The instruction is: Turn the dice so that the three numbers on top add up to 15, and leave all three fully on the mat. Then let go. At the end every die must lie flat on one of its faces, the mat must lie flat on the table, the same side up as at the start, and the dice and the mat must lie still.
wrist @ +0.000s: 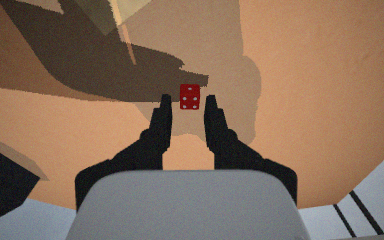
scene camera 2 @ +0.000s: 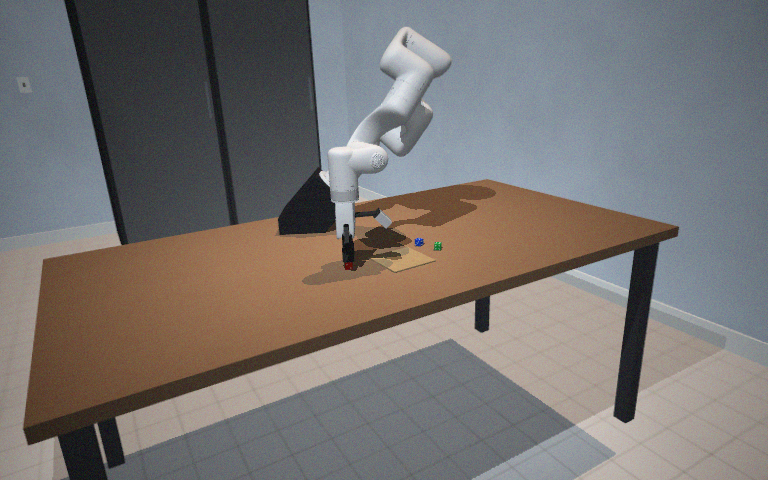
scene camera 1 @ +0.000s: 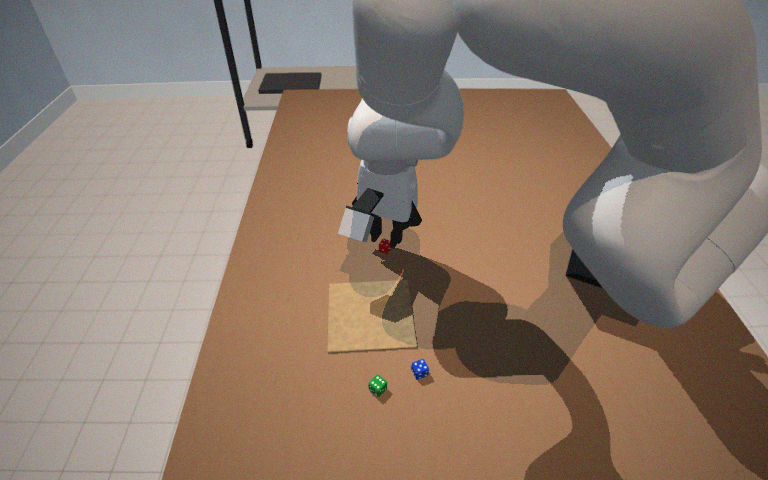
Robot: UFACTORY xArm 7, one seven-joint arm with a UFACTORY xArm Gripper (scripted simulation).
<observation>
In view: my gripper point(scene camera 1: 385, 240) and a tan mat point(scene camera 1: 363, 316).
The tan mat is seen too in scene camera 2 point(scene camera 2: 406, 258). My gripper shows as well in the wrist view point(wrist: 188, 106) and in scene camera 2 point(scene camera 2: 348, 259).
</observation>
